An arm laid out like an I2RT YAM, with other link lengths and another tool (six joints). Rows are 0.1 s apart.
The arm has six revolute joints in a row. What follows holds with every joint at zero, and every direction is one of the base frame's. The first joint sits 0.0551 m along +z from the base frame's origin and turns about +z. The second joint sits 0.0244 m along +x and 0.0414 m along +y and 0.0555 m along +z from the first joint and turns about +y. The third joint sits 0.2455 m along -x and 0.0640 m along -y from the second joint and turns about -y. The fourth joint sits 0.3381 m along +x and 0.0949 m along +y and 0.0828 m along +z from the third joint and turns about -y. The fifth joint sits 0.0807 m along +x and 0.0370 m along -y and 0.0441 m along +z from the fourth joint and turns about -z. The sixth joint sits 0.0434 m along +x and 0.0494 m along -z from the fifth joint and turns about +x. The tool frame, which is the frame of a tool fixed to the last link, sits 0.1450 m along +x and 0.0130 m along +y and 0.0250 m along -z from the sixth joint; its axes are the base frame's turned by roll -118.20, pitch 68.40 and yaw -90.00 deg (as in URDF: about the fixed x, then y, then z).
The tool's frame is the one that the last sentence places.
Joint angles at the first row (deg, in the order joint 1, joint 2, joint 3, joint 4, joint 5, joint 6):
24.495 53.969 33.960 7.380 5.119 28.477
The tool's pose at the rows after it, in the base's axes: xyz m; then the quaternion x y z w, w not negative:
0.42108, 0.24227, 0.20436, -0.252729, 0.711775, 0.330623, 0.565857
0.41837, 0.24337, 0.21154, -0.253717, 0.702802, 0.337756, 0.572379
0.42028, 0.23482, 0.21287, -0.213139, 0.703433, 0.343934, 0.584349
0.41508, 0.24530, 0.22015, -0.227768, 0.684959, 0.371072, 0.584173
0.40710, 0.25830, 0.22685, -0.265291, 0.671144, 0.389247, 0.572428
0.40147, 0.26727, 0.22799, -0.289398, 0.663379, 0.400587, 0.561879
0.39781, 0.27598, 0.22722, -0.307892, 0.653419, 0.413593, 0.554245
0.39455, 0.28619, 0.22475, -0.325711, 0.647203, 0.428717, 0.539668
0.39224, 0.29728, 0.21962, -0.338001, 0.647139, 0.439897, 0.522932
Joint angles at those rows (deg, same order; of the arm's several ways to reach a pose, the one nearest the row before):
23.944 53.001 35.239 5.540 2.402 27.763
23.906 51.871 34.792 6.129 1.705 28.206
23.719 50.856 33.859 6.490 4.155 32.259
23.629 50.368 33.358 8.292 0.440 32.962
23.609 50.261 33.989 8.197 -4.377 31.049
23.726 50.532 34.366 8.082 -7.421 29.805
23.815 51.343 34.413 9.195 -10.203 29.218
23.978 52.948 35.268 9.406 -13.210 28.741
24.689 55.103 36.573 8.988 -14.895 28.396

